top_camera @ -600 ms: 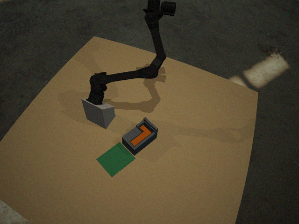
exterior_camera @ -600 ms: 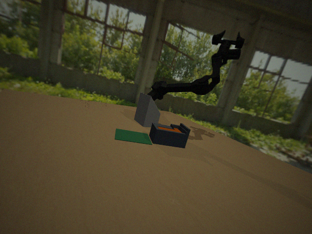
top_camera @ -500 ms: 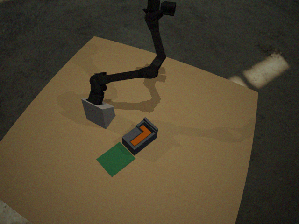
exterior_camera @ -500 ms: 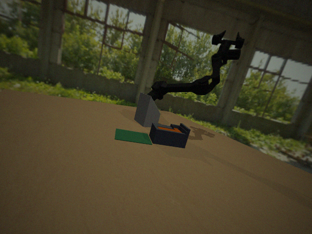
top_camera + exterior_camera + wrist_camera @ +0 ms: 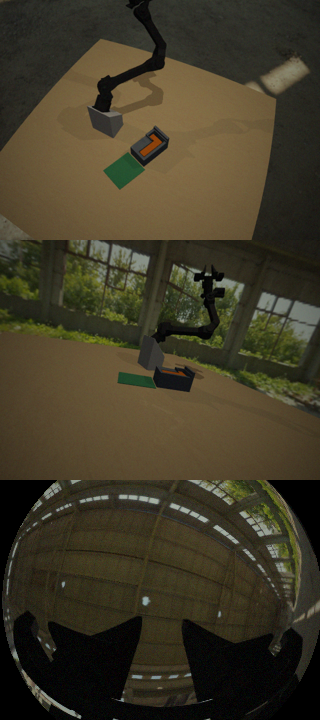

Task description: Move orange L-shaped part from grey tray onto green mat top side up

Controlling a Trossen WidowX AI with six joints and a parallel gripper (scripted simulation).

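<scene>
Now: the orange L-shaped part 67 cm below my gripper tip, 37 cm ahead of it and 31 cm to the right of it. The rest, counted from my gripper tip: green mat (73 cm below, 47 cm to the right, 32 cm ahead); tray (73 cm below, 36 cm ahead, 32 cm to the right).
</scene>
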